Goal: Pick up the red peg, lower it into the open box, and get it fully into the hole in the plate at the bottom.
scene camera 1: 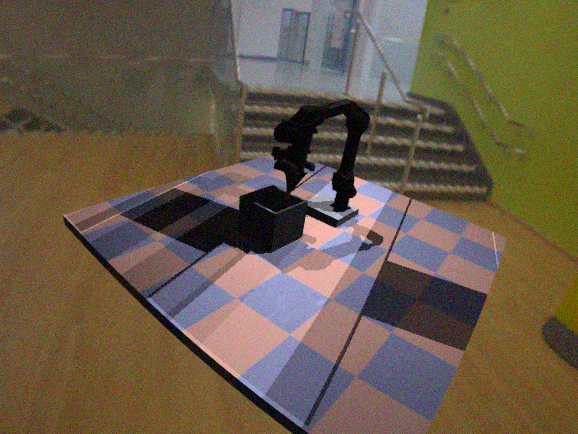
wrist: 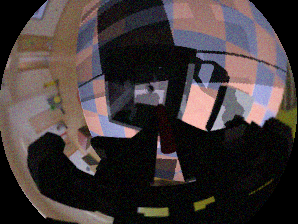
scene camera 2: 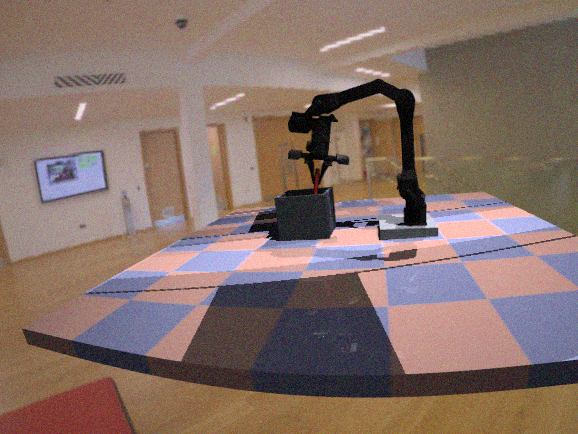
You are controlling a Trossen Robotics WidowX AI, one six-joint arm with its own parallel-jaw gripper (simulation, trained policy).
I see my gripper (scene camera 1: 289, 190), a dark box (scene camera 1: 264, 217) and a grey plate (wrist: 159, 80).
The dark box shows as well in the wrist view (wrist: 121, 64). My gripper also shows in the wrist view (wrist: 162, 118) and in scene camera 2 (scene camera 2: 316, 184). Scene camera 1 misses the grey plate, which is hidden by the dark box. Scene camera 2 misses the grey plate, which is hidden by the dark box.
